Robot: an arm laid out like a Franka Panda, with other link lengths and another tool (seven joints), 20 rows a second.
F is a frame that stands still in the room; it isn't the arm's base.
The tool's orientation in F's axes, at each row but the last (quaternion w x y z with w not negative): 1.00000, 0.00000, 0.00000, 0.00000; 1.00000, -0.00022, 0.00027, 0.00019; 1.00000, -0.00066, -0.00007, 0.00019; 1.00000, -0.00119, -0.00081, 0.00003; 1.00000, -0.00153, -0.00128, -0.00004; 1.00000, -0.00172, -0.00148, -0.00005; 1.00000, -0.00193, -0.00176, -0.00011; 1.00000, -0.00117, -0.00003, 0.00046; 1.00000, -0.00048, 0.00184, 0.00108; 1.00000, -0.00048, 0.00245, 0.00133; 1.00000, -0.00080, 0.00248, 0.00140; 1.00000, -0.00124, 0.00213, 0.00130; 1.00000, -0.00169, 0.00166, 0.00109
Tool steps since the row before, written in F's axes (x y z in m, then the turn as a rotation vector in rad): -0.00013, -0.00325, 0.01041, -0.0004, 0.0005, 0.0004; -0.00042, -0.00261, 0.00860, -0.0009, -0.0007, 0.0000; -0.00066, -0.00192, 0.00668, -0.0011, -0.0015, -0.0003; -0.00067, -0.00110, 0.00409, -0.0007, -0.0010, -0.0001; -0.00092, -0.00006, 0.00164, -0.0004, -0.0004, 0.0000; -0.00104, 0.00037, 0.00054, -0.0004, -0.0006, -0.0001; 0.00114, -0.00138, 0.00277, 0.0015, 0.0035, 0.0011; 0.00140, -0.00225, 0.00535, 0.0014, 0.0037, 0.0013; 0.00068, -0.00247, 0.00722, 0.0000, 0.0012, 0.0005; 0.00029, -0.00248, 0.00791, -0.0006, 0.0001, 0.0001; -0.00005, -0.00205, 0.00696, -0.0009, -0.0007, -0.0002; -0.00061, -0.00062, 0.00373, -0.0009, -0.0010, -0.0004; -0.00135, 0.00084, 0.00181, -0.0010, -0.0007, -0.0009
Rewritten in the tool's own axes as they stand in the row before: -0.00013, -0.00325, 0.01041, -0.0004, 0.0005, 0.0004; -0.00043, -0.00261, 0.00860, -0.0009, -0.0007, 0.0000; -0.00066, -0.00193, 0.00668, -0.0011, -0.0015, -0.0003; -0.00066, -0.00111, 0.00409, -0.0007, -0.0010, -0.0001; -0.00092, -0.00007, 0.00164, -0.0004, -0.0004, 0.0000; -0.00104, 0.00037, 0.00054, -0.0004, -0.0006, -0.0001; 0.00115, -0.00139, 0.00276, 0.0015, 0.0035, 0.0011; 0.00140, -0.00226, 0.00534, 0.0014, 0.0037, 0.0013; 0.00065, -0.00248, 0.00722, 0.0000, 0.0012, 0.0005; 0.00024, -0.00249, 0.00791, -0.0006, 0.0001, 0.0001; -0.00009, -0.00206, 0.00696, -0.0009, -0.0007, -0.0002; -0.00063, -0.00063, 0.00373, -0.0009, -0.0010, -0.0004; -0.00135, 0.00084, 0.00181, -0.0010, -0.0007, -0.0009
